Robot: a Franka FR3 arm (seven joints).
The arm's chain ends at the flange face. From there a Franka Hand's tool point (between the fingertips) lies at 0.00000 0.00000 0.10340 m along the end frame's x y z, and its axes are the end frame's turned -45 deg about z.
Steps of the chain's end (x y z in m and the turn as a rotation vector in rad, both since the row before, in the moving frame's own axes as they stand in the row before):
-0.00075 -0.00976 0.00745 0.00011 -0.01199 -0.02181
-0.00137 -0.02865 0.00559 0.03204 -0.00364 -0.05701
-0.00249 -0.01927 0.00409 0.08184 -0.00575 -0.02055
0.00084 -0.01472 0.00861 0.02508 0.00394 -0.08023
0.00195 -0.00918 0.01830 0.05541 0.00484 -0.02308
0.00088 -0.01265 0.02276 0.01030 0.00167 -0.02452
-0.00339 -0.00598 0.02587 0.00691 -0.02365 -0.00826
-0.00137 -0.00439 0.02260 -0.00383 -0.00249 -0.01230
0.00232 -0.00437 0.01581 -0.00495 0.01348 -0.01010
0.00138 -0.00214 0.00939 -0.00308 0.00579 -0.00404
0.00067 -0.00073 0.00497 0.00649 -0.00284 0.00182
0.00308 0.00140 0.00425 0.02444 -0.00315 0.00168
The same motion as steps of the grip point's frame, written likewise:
0.00549 -0.00831 0.00744 0.00856 -0.00840 -0.02181
0.02129 -0.02389 0.00554 0.02523 0.02008 -0.05701
0.01736 -0.02184 0.00374 0.06194 0.05380 -0.02055
0.01306 -0.01144 0.00858 0.01495 0.02052 -0.08023
0.01223 -0.00886 0.01814 0.03576 0.04260 -0.02308
0.01043 -0.00896 0.02275 0.00610 0.00846 -0.02452
0.00060 -0.00885 0.02584 0.02161 -0.01184 -0.00826
0.00167 -0.00397 0.02260 -0.00095 -0.00447 -0.01230
0.00536 -0.00011 0.01580 -0.01303 0.00603 -0.01010
0.00269 0.00011 0.00939 -0.00627 0.00192 -0.00404
0.00126 -0.00072 0.00497 0.00660 0.00258 0.00182
0.00275 0.00115 0.00422 0.01951 0.01505 0.00168

